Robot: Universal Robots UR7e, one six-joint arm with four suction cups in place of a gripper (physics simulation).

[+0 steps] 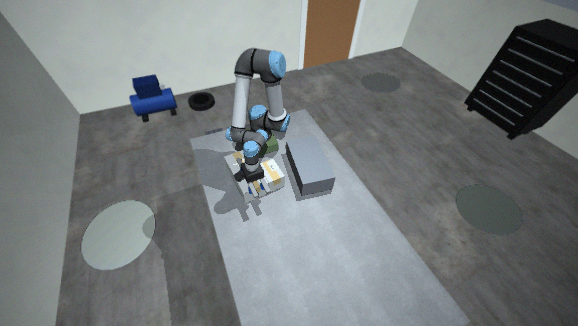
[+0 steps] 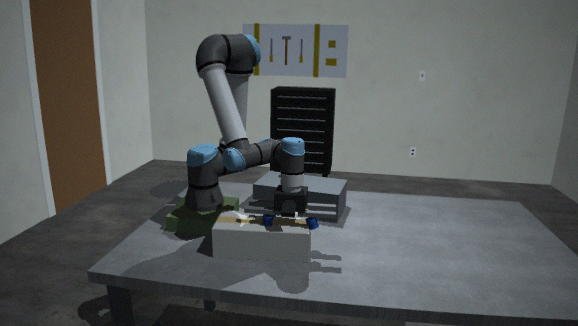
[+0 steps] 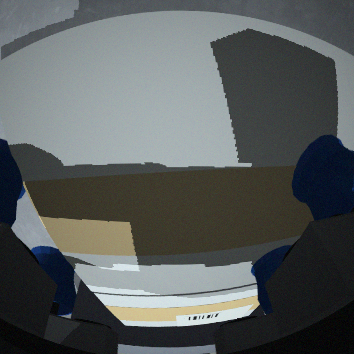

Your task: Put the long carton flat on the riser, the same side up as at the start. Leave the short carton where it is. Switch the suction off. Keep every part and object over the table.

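Where they show: hand, tool point: (image 2: 290,224) (image 3: 161,218); arm's base, link origin: (image 2: 204,203).
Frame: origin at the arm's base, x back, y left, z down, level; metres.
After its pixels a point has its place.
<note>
The long carton (image 1: 232,165) {x -0.219, y -0.263, z -0.037 m} (image 2: 261,242) {x -0.290, y -0.278, z 0.002 m} (image 3: 123,105) {x -0.382, y -0.241, z -0.036 m} is white with a tan tape strip along its top, and it lies flat on the table next to the robot base. My suction gripper (image 1: 254,189) {x -0.370, y -0.186, z -0.027 m} (image 2: 289,220) {x -0.370, y -0.186, z -0.027 m} (image 3: 172,211) {x -0.370, y -0.186, z -0.027 m} points straight down, and its blue cups rest on the carton's top near its front end. The short carton (image 1: 273,171) {x -0.363, y -0.055, z -0.039 m} (image 3: 182,312) {x -0.352, y -0.069, z -0.037 m}, white with tape and a barcode label, lies right beside the long one on the riser's side. The grey riser (image 1: 310,164) {x -0.413, y 0.166, z -0.053 m} (image 2: 324,185) {x -0.463, y 0.159, z -0.053 m} stands just beyond the short carton, and its top is bare.
The green robot base (image 1: 272,145) {x -0.121, y 0.036, z 0.004 m} (image 2: 191,220) {x 0.000, y -0.141, z 0.013 m} sits at the far end of the grey table (image 1: 317,262) {x -0.910, y -0.045, z 0.067 m} (image 2: 405,245) {x -0.773, y -0.092, z 0.067 m}. The arm's elbow folds low over the base. A black drawer cabinet (image 2: 303,105) stands off the table against the wall.
</note>
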